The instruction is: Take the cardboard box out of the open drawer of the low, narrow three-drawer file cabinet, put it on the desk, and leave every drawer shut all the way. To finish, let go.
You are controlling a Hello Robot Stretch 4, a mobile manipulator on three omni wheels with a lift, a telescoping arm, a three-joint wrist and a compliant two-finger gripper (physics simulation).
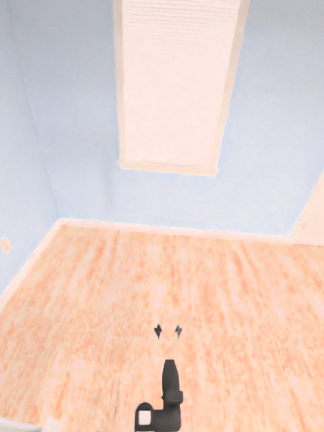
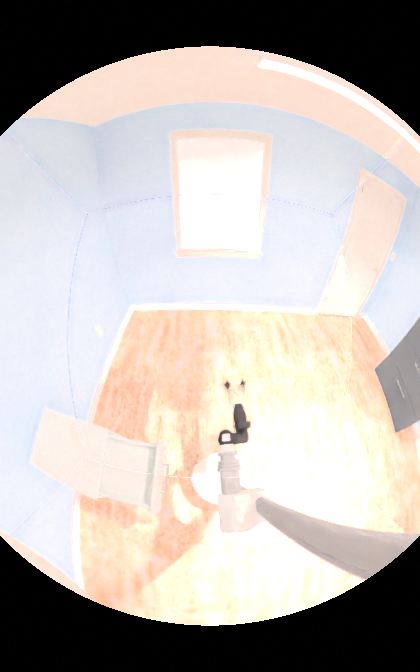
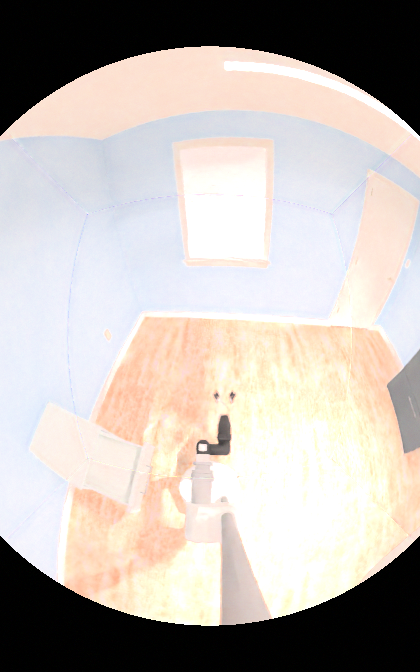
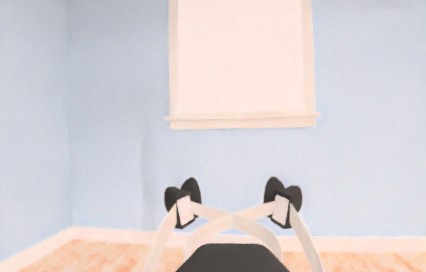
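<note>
The low white file cabinet (image 2: 65,442) (image 3: 57,442) stands at the left against the wall. Its top drawer (image 2: 158,477) (image 3: 141,477) is pulled out towards the robot's base, and no box shows in the visible part of it. The drawer's rear part is hidden under the cabinet top, and the lower drawers cannot be made out. The cardboard box and the desk do not show. My gripper (image 1: 168,331) (image 2: 235,385) (image 3: 224,396) (image 4: 232,193) is open and empty, its fingertips apart over the floor. It points at the window wall, away from the cabinet.
A dark grey cabinet (image 2: 400,387) (image 3: 406,415) stands at the right edge. A window (image 1: 172,90) (image 2: 220,195) (image 3: 227,202) (image 4: 240,60) is in the wall ahead, with a door (image 2: 370,240) (image 3: 380,250) to its right. The drawer front is close to the robot's base.
</note>
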